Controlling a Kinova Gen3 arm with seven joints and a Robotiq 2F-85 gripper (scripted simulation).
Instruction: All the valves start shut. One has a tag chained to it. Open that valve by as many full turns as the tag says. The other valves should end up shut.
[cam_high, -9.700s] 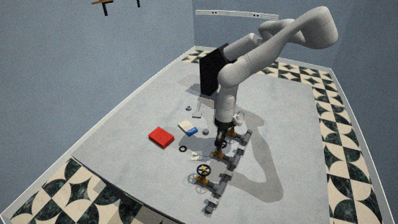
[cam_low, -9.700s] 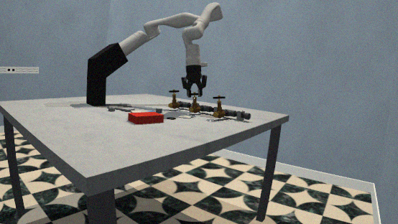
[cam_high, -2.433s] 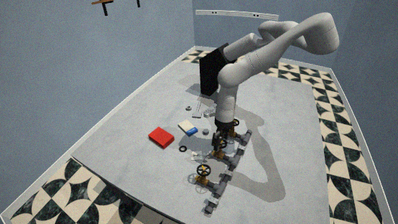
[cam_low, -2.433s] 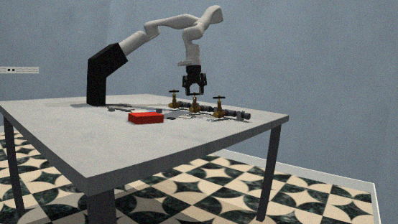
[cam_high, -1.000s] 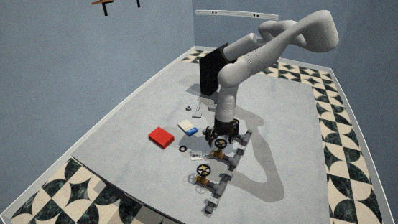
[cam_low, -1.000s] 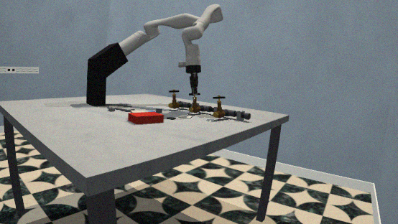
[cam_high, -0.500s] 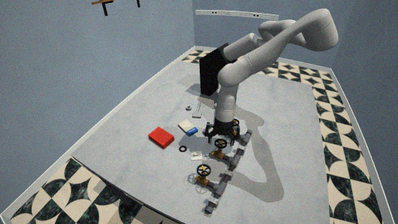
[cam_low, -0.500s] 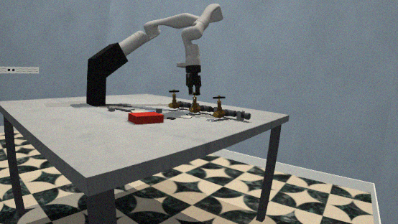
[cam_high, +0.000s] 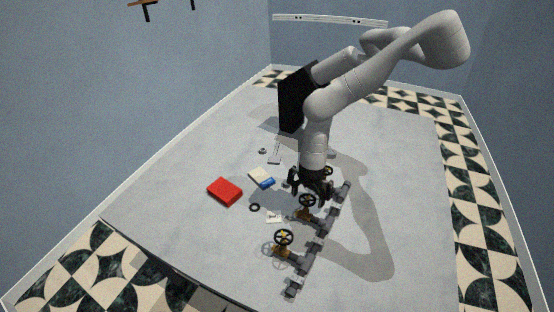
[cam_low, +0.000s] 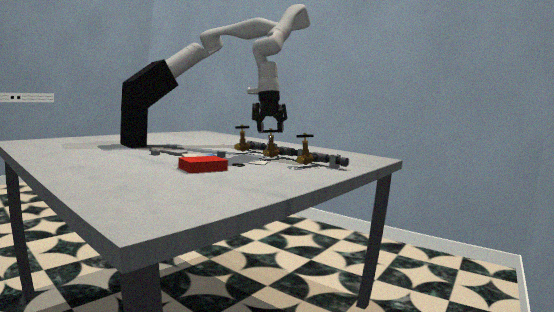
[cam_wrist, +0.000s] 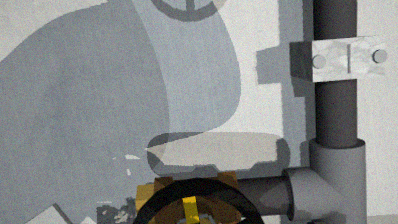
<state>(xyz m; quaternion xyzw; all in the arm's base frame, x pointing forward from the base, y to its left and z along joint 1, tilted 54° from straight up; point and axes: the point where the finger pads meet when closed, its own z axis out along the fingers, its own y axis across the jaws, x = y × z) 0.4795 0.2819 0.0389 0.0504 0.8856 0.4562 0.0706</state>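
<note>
Now: hand 5 cm short of the white tag, 9 cm to the left of it and 10 cm above it. Round my hand: red box (6 cm ahead, 32 cm to the right, 8 cm below); then small grey cylinder (10 cm behind, 14 cm to the right, 9 cm below); then white-and-blue box (8 cm behind, 24 cm to the right, 9 cm below).
</note>
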